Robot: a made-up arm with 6 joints. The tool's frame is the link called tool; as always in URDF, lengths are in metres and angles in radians.
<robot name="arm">
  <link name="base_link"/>
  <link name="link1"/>
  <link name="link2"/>
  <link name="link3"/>
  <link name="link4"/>
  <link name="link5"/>
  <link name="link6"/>
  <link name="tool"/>
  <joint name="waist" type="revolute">
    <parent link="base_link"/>
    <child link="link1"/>
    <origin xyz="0.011 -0.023 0.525" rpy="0 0 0"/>
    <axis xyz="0 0 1"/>
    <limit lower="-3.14" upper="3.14"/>
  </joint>
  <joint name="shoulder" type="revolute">
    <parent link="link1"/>
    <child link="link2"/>
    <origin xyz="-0.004 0.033 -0.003" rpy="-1.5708 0 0"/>
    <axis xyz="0 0 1"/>
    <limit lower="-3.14" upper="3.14"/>
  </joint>
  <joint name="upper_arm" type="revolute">
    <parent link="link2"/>
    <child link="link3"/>
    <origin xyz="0.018 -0.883 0.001" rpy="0 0 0"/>
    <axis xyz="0 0 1"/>
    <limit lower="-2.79" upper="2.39"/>
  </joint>
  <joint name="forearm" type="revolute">
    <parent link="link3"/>
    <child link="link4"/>
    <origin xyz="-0.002 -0.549 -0.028" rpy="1.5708 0 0"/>
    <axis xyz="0 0 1"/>
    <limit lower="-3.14" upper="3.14"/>
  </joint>
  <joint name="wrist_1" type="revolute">
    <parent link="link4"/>
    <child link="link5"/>
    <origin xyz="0.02 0.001 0.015" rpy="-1.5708 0 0"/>
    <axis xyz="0 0 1"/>
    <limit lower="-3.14" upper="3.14"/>
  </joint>
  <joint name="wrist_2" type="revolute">
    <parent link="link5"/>
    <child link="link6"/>
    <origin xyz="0.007 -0.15 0.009" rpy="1.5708 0 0"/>
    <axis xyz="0 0 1"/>
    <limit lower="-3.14" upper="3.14"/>
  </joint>
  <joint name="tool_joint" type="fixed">
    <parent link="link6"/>
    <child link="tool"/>
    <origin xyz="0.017 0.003 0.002" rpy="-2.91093 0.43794 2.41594"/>
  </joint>
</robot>
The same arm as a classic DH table. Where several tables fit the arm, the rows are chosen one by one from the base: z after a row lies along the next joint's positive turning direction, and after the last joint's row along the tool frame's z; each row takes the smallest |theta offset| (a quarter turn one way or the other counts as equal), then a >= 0, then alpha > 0; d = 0 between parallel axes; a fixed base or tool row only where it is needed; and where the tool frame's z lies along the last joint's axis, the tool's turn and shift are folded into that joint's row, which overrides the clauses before.
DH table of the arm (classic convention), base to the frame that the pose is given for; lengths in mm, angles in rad. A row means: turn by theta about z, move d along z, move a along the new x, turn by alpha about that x. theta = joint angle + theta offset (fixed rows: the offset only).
base (fixed): d 0; theta offset -1.1247; a 25.5; alpha 0
waist: d 522; theta offset 1.1247; a -4; alpha -1.5708
shoulder: d 0; theta offset -1.5504; a 883.2; alpha 0
upper_arm: d 6; theta offset 1.5504; a -2; alpha 1.5708
forearm: d 564; theta offset 0; a 20; alpha -1.5708
wrist_1: d 10; theta offset 0; a 7; alpha 1.5708
wrist_2: d 157.3; theta offset 0.3394; a 17; alpha 2.6501
tool (fixed): d 6; theta offset -2.025; a 0; alpha 0
Joint limits (rad, base to tool): -3.14..3.14 -3.14..3.14 -2.79..2.39 -3.14..3.14 -3.14..3.14 -3.14..3.14

